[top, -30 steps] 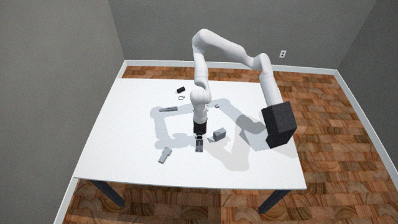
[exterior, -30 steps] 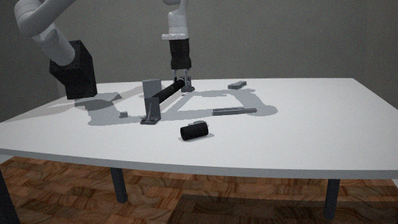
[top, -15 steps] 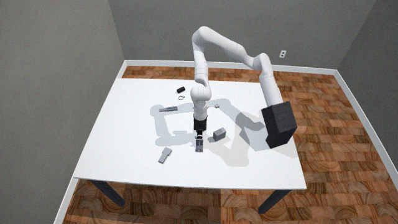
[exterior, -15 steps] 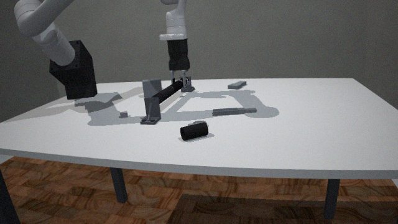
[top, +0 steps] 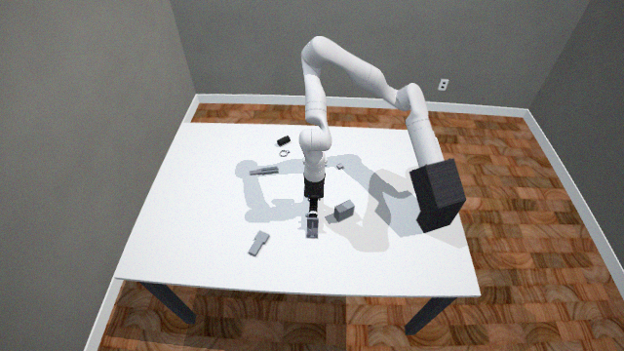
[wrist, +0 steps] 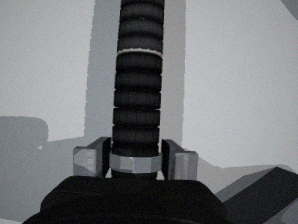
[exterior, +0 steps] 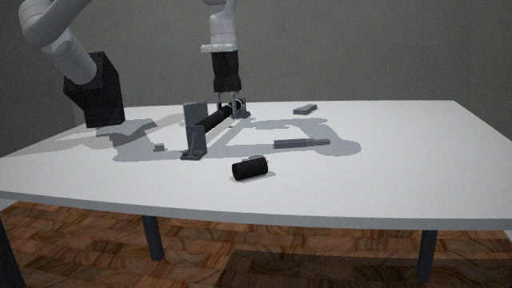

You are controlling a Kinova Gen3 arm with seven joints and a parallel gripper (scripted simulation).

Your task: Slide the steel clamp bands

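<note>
Right now my hand is 110 mm past the grey block, 80 mm to the right of it and 20 mm above it. Round my hand: short black hose piece (390 mm to the right, 80 mm ahead, 40 mm below); flat grey piece (240 mm ahead, 150 mm to the left, 50 mm below); small grey piece (180 mm to the right, 150 mm behind, 50 mm below).
</note>
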